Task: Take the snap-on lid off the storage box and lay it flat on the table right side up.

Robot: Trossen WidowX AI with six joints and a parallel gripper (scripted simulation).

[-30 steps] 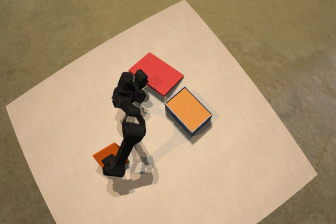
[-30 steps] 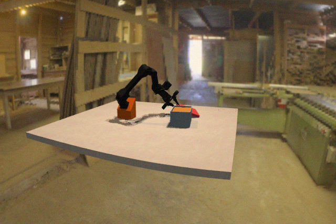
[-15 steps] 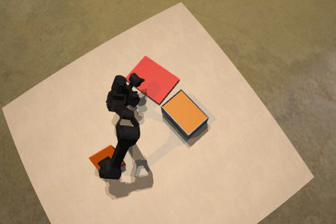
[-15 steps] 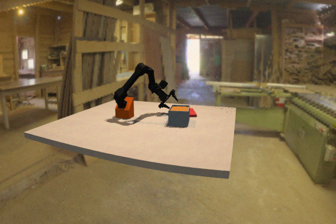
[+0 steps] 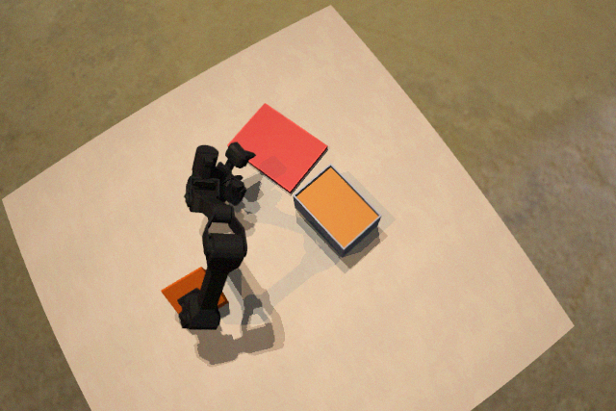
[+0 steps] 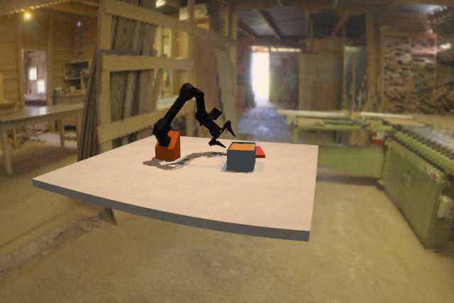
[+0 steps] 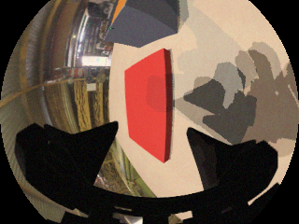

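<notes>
Now: gripper tip 11 cm short of the red lid, 5 cm above it and 3 cm to the right of it. Also, from my gripper tip: storage box 24 cm to the right, 13 cm ahead, 1 cm below.
</notes>
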